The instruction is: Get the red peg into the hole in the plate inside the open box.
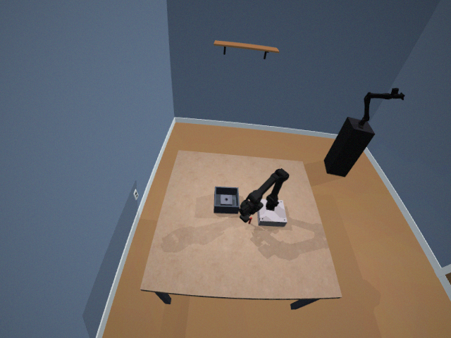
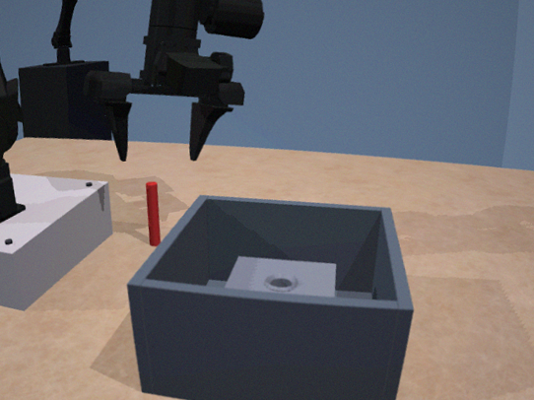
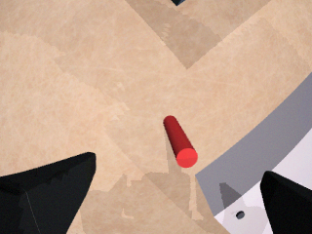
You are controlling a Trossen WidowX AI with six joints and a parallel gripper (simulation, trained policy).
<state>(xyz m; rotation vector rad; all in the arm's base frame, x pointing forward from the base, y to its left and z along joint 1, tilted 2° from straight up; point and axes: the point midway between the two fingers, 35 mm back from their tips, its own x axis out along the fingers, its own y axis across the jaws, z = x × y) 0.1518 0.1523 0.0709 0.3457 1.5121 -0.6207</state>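
My gripper tip is 10 mm past the red peg and 70 mm above it. From my gripper tip the other things lie so: grey box: 200 mm ahead, 140 mm to the right, 80 mm below; light plate: 200 mm ahead, 140 mm to the right, 60 mm below.
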